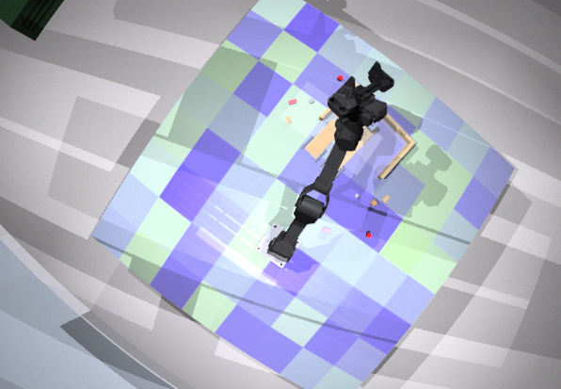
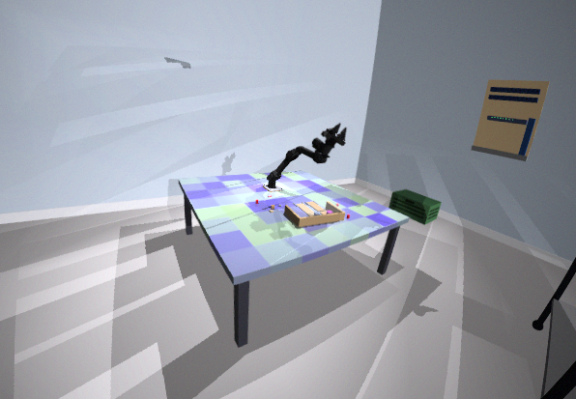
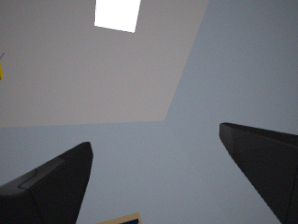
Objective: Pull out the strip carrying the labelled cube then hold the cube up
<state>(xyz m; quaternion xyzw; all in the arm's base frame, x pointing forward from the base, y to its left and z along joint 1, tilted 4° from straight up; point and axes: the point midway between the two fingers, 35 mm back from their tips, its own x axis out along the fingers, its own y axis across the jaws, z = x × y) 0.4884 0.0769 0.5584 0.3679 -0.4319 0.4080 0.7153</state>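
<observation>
My gripper tip is 11 cm past the strip, 2 cm to the left of it and 56 cm above it.
</observation>
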